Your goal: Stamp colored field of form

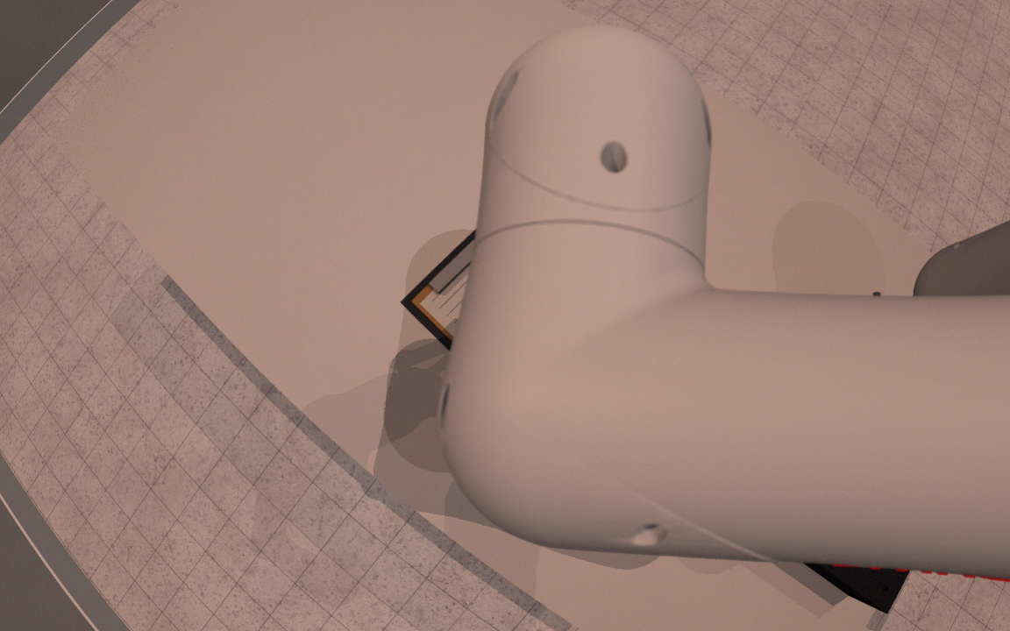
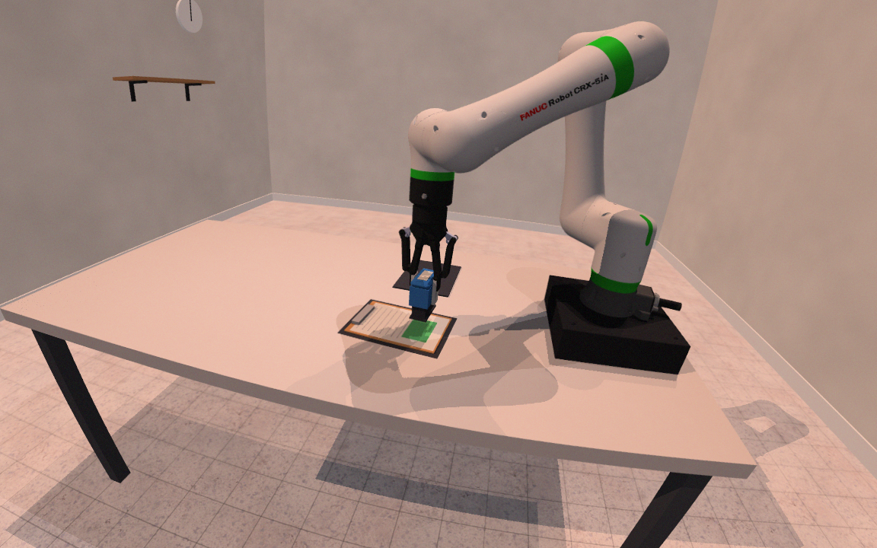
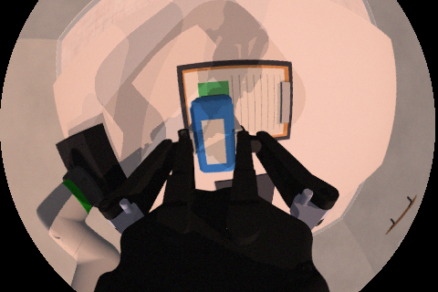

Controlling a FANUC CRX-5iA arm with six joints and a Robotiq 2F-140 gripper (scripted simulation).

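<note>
Right now the mat is 10 cm ahead of my hand, 28 cm to the right of it and 11 cm below it. From my hand the other things lie so: form (7 cm ahead, 2 cm to the left, 10 cm below); stamp (2 cm below).
</note>
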